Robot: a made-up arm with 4 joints.
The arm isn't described. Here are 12 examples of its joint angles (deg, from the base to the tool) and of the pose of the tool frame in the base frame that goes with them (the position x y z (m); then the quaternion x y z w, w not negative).
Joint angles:
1: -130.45 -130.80 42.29 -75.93
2: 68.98 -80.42 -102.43 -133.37
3: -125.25 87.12 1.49 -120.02
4: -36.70 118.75 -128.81 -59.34
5: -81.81 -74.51 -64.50 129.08
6: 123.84 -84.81 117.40 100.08
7: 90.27 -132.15 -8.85 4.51
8: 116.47 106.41 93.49 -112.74
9: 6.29 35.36 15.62 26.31
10: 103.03 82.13 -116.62 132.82
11: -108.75 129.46 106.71 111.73
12: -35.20 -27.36 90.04 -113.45
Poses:
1: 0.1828 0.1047 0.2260 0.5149 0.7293 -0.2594 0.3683
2: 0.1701 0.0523 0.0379 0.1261 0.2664 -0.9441 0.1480
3: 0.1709 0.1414 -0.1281 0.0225 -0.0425 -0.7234 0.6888
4: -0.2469 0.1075 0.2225 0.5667 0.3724 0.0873 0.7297
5: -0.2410 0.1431 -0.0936 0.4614 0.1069 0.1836 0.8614
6: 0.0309 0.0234 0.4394 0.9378 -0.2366 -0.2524 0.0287
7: -0.2066 -0.2384 0.1636 0.6061 0.3357 0.6802 0.2394
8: -0.0110 -0.0098 0.3807 0.9171 0.1063 -0.2140 0.3190
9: -0.0400 0.2523 -0.1333 0.1599 -0.1433 -0.2727 0.9378
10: 0.0393 -0.2076 -0.0247 0.2032 0.3139 0.9111 0.1736
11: 0.1313 -0.0685 0.2523 0.0986 0.9766 0.1708 0.0863
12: 0.1288 -0.1216 -0.0187 -0.3138 -0.6489 -0.6061 0.3362
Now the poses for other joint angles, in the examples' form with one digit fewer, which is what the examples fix.
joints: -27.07 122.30 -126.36 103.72
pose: -0.016 -0.275 0.135 -0.772 -0.069 0.414 0.477
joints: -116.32 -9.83 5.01 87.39
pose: 0.082 0.244 -0.188 0.286 -0.595 0.635 0.402
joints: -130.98 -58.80 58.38 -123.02
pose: 0.076 -0.135 0.188 0.076 0.762 0.574 0.289
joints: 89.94 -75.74 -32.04 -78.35
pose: -0.067 -0.232 0.083 -0.011 0.196 0.853 0.484
